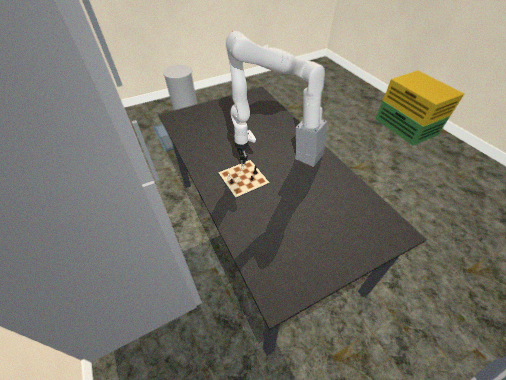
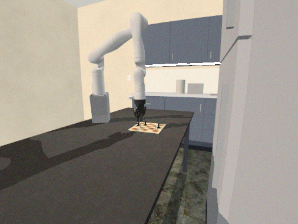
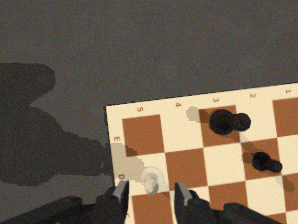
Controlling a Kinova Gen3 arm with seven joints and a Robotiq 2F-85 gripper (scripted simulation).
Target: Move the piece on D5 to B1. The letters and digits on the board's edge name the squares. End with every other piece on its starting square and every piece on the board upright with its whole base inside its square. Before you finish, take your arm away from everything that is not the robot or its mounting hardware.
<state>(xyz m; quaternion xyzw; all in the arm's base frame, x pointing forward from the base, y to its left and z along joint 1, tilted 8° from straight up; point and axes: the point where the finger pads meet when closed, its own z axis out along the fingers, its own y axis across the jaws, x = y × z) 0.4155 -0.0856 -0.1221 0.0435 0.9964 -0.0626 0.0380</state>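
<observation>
Now: hand 5 cm above the pale white piece. Also, from my hand: chessboard: 3 cm ahead, 8 cm to the left, 7 cm below; then black piece: 5 cm behind, 7 cm to the left, 4 cm below.
</observation>
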